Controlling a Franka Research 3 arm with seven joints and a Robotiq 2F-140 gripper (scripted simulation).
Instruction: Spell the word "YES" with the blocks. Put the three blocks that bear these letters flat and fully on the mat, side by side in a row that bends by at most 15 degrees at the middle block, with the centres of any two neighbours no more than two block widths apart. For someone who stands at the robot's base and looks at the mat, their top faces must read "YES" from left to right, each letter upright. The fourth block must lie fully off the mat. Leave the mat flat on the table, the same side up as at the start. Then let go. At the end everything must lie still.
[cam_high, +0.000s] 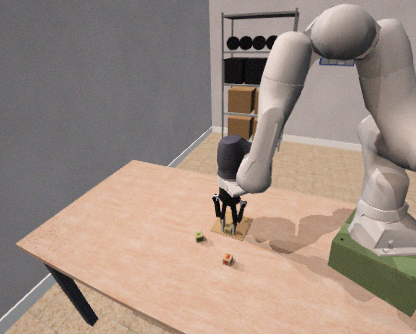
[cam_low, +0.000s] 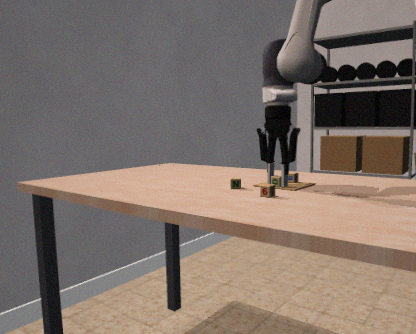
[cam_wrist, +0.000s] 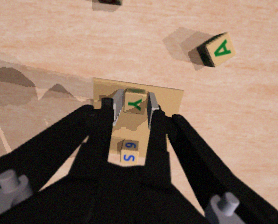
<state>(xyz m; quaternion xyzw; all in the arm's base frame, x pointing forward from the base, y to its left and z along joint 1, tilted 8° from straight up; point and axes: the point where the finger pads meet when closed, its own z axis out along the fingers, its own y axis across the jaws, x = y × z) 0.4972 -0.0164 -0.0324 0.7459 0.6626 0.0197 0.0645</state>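
Now: hand 2 cm above the Y block. Round my hand: green N block 11 cm ahead, 7 cm to the left, 2 cm below; then S block 9 cm to the right, 2 cm below, 1 cm behind; then tan mat 5 cm to the right, 4 cm below.
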